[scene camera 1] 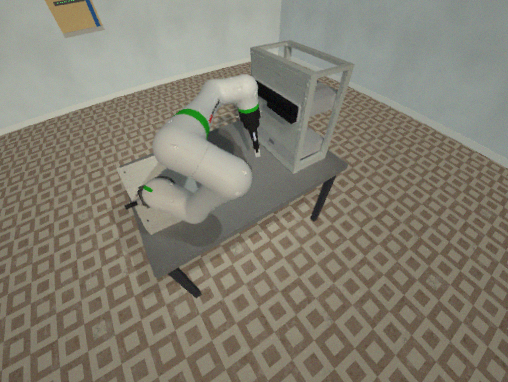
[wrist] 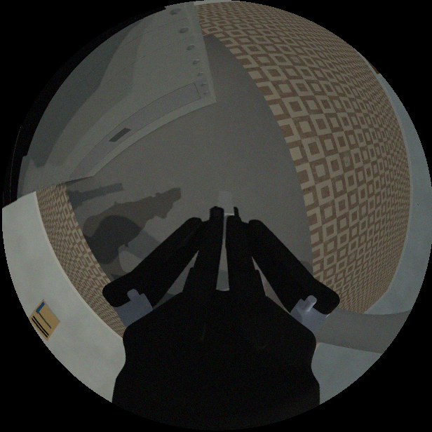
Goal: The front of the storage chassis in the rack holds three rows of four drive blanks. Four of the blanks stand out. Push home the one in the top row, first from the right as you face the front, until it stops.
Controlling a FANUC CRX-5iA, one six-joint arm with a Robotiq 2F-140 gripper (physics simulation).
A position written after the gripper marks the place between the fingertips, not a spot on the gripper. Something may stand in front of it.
Observation:
In view: the gripper (wrist: 224,201) and a grey rack (scene camera 1: 288,94).
The grey rack also shows in the wrist view (wrist: 151,77).

